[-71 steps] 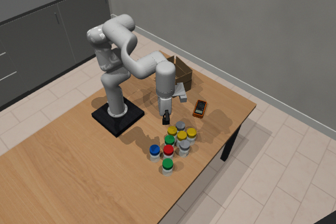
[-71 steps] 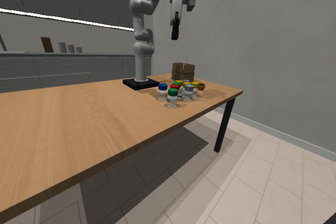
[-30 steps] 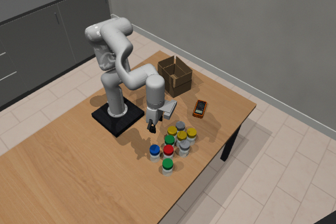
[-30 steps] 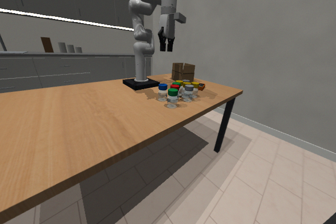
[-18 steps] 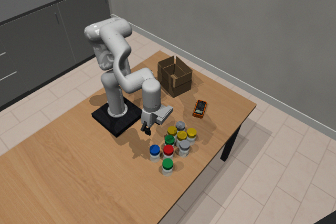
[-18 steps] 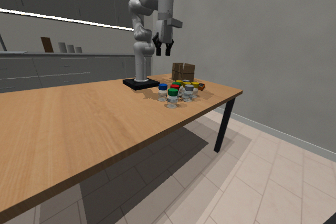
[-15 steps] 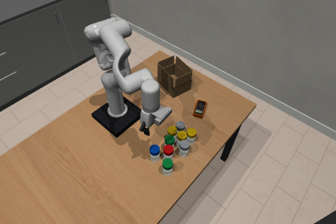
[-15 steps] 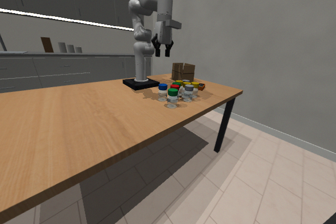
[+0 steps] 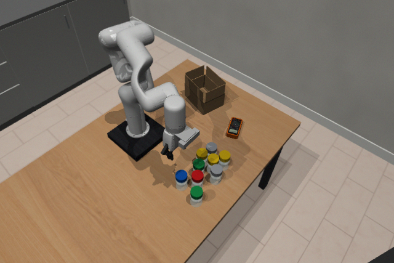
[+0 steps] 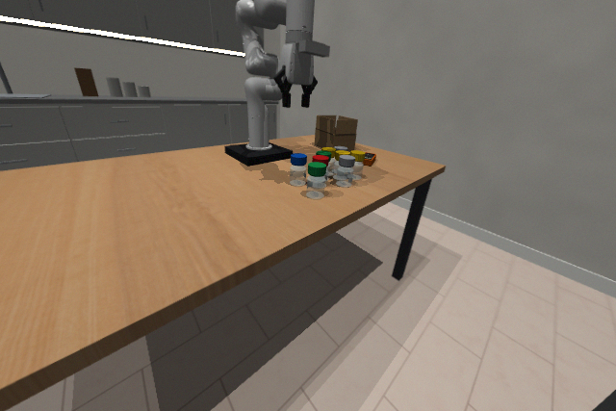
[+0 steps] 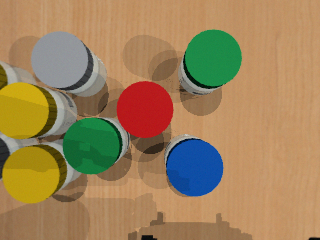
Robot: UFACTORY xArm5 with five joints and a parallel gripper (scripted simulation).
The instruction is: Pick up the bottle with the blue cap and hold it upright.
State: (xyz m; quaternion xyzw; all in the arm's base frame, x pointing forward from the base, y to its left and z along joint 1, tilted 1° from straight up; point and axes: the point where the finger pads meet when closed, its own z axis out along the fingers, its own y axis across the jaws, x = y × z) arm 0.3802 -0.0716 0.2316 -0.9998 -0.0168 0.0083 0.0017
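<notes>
Now: hand 220 mm above the blue-capped bottle and 20 mm short of it. Also, from my hand: orange multimeter (450 mm to the left, 250 mm below, 10 mm behind); then red-capped bottle (220 mm below, 80 mm ahead, 50 mm to the left).
</notes>
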